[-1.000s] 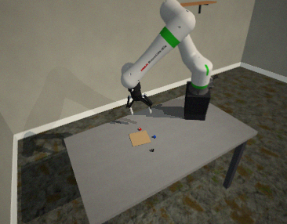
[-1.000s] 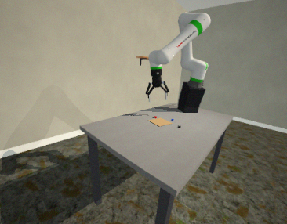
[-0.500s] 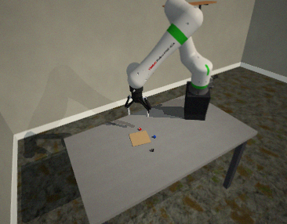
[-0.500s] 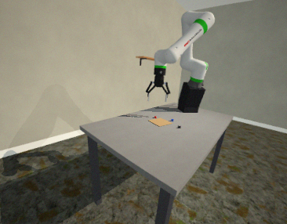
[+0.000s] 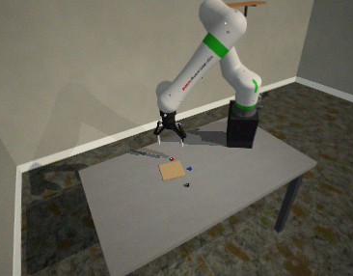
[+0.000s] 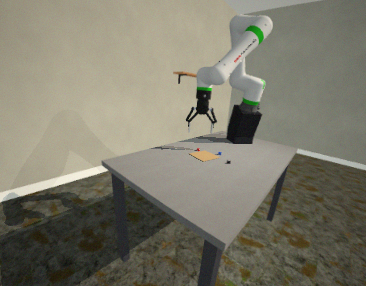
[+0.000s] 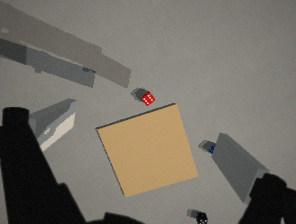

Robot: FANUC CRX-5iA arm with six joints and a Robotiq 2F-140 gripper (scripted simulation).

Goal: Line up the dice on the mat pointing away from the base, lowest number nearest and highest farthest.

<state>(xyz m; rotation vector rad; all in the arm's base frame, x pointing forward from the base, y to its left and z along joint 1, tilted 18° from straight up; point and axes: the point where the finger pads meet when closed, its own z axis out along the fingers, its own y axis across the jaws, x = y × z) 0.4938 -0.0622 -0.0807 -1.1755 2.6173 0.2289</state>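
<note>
Right now the red die is 1 cm behind my hand, 1 cm to the right of it and 13 cm below it. Also, from my hand: black die 1 cm ahead, 24 cm to the left, 13 cm below; then blue die 7 cm behind, 13 cm to the left, 13 cm below; then tan mat 4 cm ahead, 8 cm to the left, 14 cm below.
</note>
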